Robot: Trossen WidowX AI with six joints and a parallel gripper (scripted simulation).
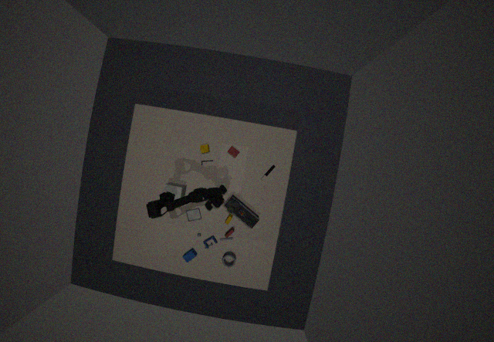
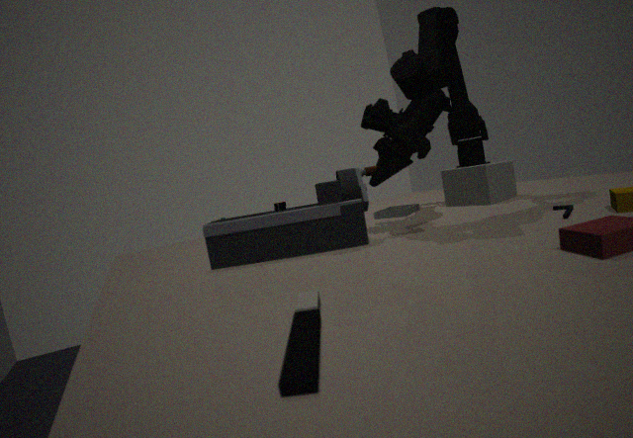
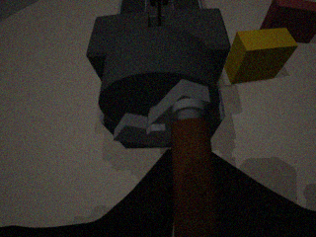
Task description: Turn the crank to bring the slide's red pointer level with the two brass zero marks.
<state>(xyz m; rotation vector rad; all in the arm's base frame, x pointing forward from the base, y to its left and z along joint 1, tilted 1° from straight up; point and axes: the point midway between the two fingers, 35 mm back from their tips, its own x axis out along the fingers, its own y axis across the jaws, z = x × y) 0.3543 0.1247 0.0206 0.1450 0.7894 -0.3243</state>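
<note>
My gripper tip is now 20 mm past the brown crank handle, 10 mm to the right of it and 30 mm below it. Round my gripper tip: red pointer (160 mm ahead, 40 mm to the right, 10 mm below); then grey plate (180 mm behind, 210 mm to the right, 90 mm below); then blue piece (100 mm behind, 520 mm to the right, 70 mm below).
</note>
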